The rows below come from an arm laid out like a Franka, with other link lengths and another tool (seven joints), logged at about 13 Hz.
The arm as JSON. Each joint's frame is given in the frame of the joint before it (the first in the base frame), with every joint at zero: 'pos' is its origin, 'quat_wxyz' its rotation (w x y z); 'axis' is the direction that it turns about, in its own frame. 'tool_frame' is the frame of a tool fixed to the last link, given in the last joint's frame.
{
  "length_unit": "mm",
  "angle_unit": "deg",
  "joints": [
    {
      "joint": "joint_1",
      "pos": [
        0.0,
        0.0,
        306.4
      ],
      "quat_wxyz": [
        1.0,
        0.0,
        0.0,
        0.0
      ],
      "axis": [
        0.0,
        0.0,
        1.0
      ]
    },
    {
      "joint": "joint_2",
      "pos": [
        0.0,
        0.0,
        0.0
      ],
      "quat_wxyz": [
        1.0,
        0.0,
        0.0,
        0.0
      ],
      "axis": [
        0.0,
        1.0,
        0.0
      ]
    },
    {
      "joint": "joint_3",
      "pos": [
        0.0,
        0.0,
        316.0
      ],
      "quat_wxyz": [
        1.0,
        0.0,
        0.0,
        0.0
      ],
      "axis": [
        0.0,
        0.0,
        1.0
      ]
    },
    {
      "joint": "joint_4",
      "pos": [
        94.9,
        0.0,
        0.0
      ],
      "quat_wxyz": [
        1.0,
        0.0,
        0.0,
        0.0
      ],
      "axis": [
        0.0,
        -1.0,
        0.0
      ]
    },
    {
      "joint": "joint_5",
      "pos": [
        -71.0,
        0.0,
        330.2
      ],
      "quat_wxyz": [
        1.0,
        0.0,
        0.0,
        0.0
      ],
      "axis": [
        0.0,
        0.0,
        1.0
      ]
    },
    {
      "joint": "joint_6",
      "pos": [
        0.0,
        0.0,
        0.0
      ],
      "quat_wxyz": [
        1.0,
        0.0,
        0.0,
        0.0
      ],
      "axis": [
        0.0,
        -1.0,
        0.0
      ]
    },
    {
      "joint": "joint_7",
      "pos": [
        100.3,
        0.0,
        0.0
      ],
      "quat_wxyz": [
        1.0,
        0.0,
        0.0,
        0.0
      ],
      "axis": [
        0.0,
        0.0,
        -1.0
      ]
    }
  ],
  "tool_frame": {
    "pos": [
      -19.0,
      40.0,
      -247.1
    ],
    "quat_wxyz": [
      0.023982,
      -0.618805,
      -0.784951,
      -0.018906
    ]
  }
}
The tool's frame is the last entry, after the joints.
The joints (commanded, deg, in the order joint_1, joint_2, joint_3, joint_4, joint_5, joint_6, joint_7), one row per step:
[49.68, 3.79, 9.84, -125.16, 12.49, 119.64, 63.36]
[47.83, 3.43, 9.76, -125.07, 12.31, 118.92, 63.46]
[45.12, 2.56, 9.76, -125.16, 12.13, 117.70, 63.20]
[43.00, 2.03, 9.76, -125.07, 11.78, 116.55, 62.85]
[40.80, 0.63, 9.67, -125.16, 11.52, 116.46, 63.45]
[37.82, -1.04, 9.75, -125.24, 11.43, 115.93, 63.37]
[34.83, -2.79, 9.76, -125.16, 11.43, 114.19, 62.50]
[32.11, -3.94, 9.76, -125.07, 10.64, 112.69, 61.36]
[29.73, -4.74, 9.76, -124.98, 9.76, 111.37, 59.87]
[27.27, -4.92, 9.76, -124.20, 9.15, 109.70, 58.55]
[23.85, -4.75, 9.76, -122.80, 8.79, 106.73, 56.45]
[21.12, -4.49, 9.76, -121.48, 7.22, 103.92, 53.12]
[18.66, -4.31, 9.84, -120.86, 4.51, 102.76, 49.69]
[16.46, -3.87, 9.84, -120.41, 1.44, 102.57, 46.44]
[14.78, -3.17, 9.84, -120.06, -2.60, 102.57, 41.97]
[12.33, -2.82, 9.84, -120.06, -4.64, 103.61, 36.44]
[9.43, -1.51, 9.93, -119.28, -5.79, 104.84, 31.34]
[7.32, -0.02, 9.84, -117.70, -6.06, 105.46, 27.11]
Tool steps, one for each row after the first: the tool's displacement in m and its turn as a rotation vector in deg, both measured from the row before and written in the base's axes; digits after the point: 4 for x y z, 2 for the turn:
[0.0147, -0.0088, 0.0025, -0.30, 0.04, -1.79]
[0.0184, -0.0146, 0.0050, -0.36, 0.13, -2.13]
[0.0139, -0.0123, 0.0033, -0.46, 0.13, -1.37]
[0.0190, -0.0102, 0.0106, 0.52, -1.10, -2.70]
[0.0207, -0.0149, 0.0126, 0.61, -0.91, -2.68]
[0.0157, -0.0187, 0.0126, 0.19, -0.17, -1.85]
[0.0141, -0.0197, 0.0072, -0.45, -0.33, -0.96]
[0.0112, -0.0184, 0.0046, -0.56, -0.21, -0.29]
[0.0121, -0.0169, 0.0043, -0.49, 0.27, -0.64]
[0.0133, -0.0234, 0.0046, -0.57, 1.34, -0.82]
[0.0091, -0.0237, 0.0029, -1.11, 0.87, 1.56]
[0.0111, -0.0251, -0.0002, -1.56, -0.39, 2.27]
[0.0129, -0.0246, -0.0023, -1.70, -0.81, 2.34]
[0.0104, -0.0254, -0.0046, -2.35, -0.62, 4.48]
[0.0115, -0.0232, -0.0017, -0.24, -0.43, 3.90]
[0.0155, -0.0215, -0.0036, 0.47, -0.06, 2.78]
[0.0145, -0.0144, -0.0004, 1.00, 0.02, 2.10]

